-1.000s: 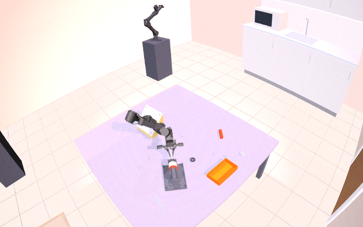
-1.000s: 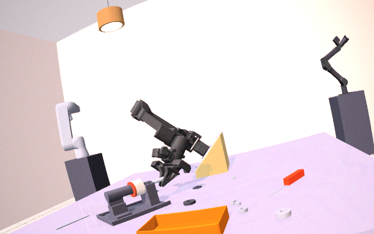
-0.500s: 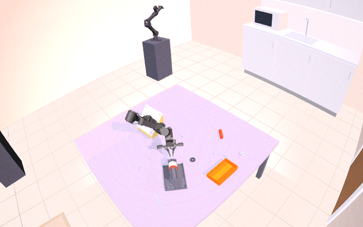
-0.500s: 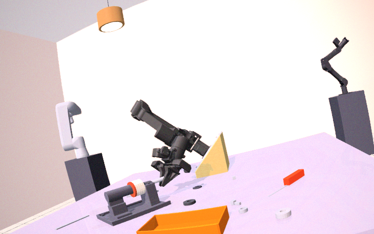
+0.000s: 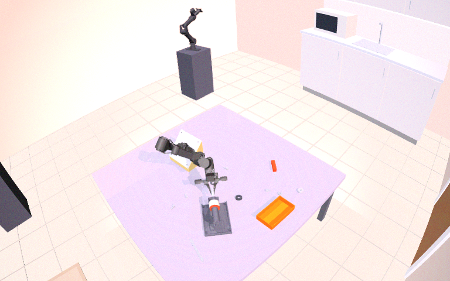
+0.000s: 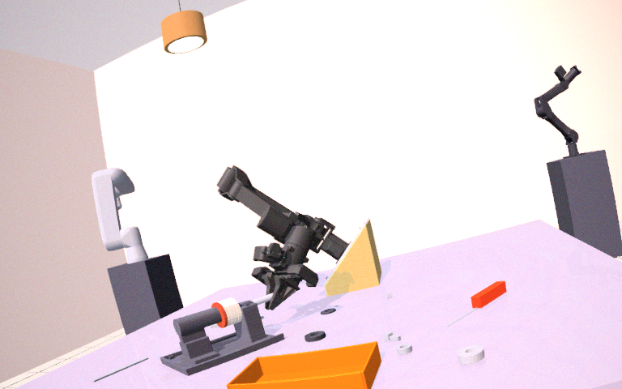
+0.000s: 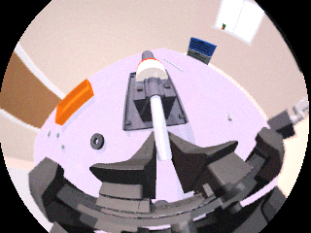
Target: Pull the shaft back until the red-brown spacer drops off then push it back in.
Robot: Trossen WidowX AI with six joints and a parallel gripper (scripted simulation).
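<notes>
Right now the pale shaft is 4 cm ahead of my gripper tip, 3 cm to the right of it and 2 cm above it. Round my gripper tip: orange tray (34 cm ahead, 16 cm to the left, 5 cm below); then dark fixture (12 cm ahead, 9 cm to the right, 1 cm below); then red-brown spacer (9 cm ahead, 7 cm to the right, 2 cm above).
</notes>
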